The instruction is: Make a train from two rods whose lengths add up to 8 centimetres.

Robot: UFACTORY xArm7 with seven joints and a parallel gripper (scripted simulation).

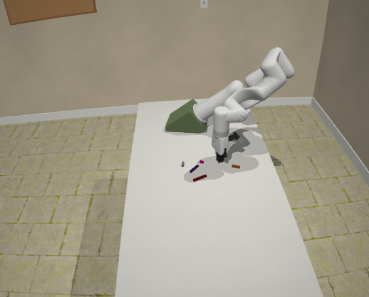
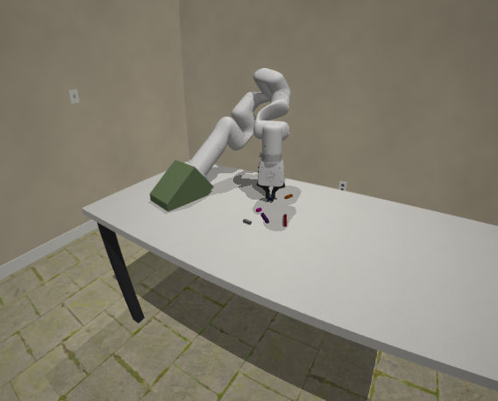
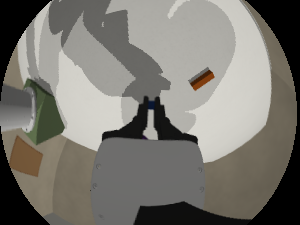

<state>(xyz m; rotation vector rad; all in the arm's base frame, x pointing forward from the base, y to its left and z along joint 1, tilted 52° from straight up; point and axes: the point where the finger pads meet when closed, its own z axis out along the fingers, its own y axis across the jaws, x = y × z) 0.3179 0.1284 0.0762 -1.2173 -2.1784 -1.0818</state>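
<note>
Right now the red rod is 14 cm ahead of my hand, 9 cm to the right of it and 2 cm below it. Round my hand: magenta rod 2 cm ahead, 9 cm to the right, 2 cm below; orange rod 4 cm ahead, 8 cm to the left, 2 cm below; blue rod 2 cm below.
</note>
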